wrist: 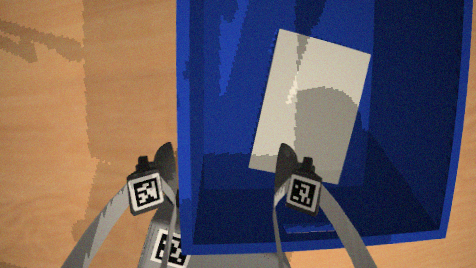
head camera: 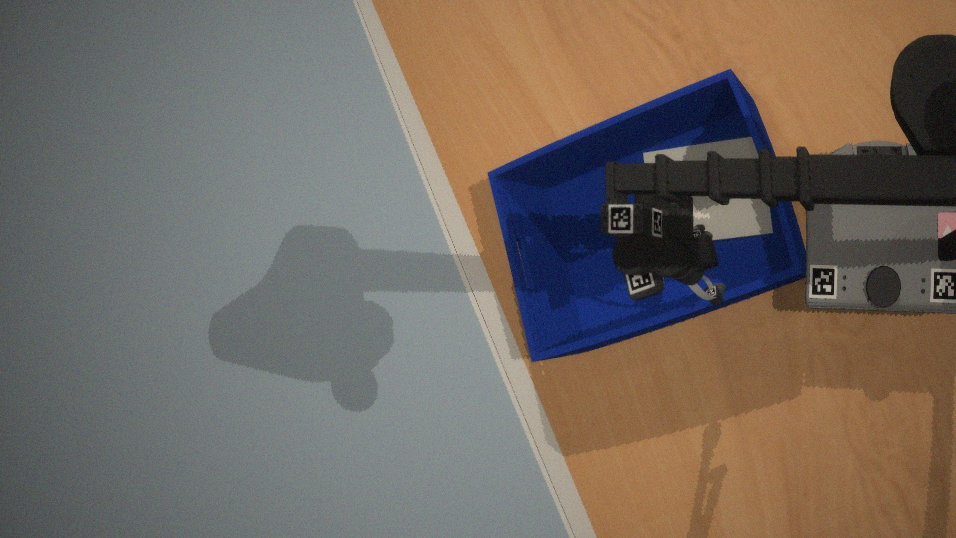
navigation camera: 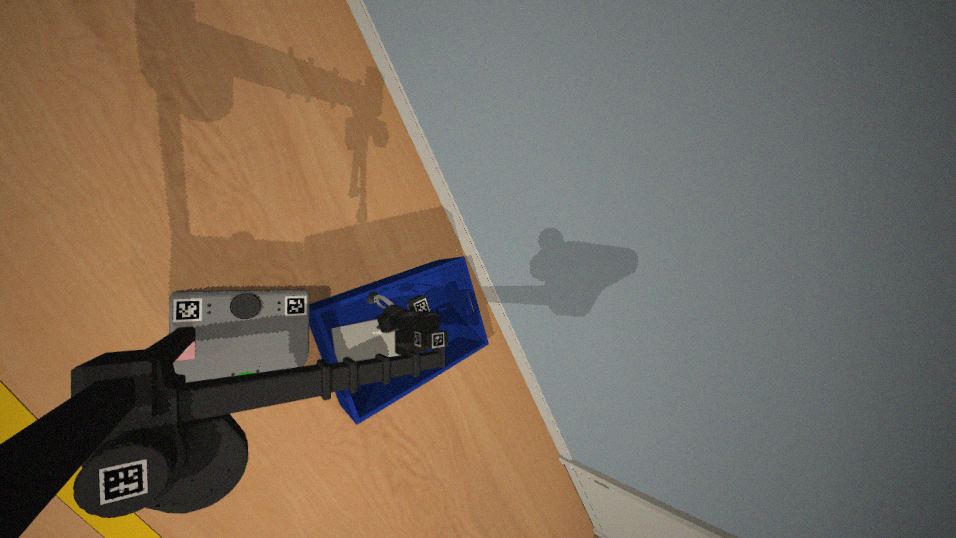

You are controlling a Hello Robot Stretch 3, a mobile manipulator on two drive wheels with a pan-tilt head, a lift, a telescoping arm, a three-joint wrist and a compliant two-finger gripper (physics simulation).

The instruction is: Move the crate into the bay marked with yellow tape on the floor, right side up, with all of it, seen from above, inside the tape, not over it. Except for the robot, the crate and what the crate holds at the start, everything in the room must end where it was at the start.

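Frame: origin at the robot's base, x ahead, y left, z up, level; millimetres.
Where they show: gripper, between the fingertips: (navigation camera: 376,311); robot's base, origin of its link: (head camera: 880,284) (navigation camera: 245,304).
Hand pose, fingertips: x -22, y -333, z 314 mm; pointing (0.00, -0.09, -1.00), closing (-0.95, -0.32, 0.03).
Note:
Things, the pixels of their top centre, and the offset from my fingertips.
- blue crate, centre of its top: (head camera: 636,215) (navigation camera: 416,330) dx -88, dy -185, dz -93 mm
- flat whitish item, centre of its top: (head camera: 707,191) (navigation camera: 374,346) dx -164, dy -94, dz -290 mm
The blue crate (head camera: 568,200) (navigation camera: 374,403) (wrist: 235,125) stands upright on the wood floor, between the robot base and the wall. A flat whitish item (head camera: 742,220) (navigation camera: 350,341) (wrist: 320,70) lies inside it. My gripper (head camera: 709,262) (navigation camera: 377,314) (wrist: 226,161) is open and points down. In the wrist view one fingertip is just outside the crate's long rim and the other over its inside; the rim runs between them in the picture, nearer the outer finger. Their height above the rim is hard to tell. Yellow tape (navigation camera: 16,414) shows at the lower left of the navigation view, partly hidden by the robot.
The grey robot base (head camera: 862,227) (navigation camera: 240,347) is close beside the crate's near short end. A blue-grey wall (head camera: 167,133) (navigation camera: 735,167) with a pale skirting board (head camera: 431,167) (navigation camera: 427,153) runs close past the crate's far end. The telescoping arm (head camera: 869,179) (navigation camera: 260,396) crosses over the crate.

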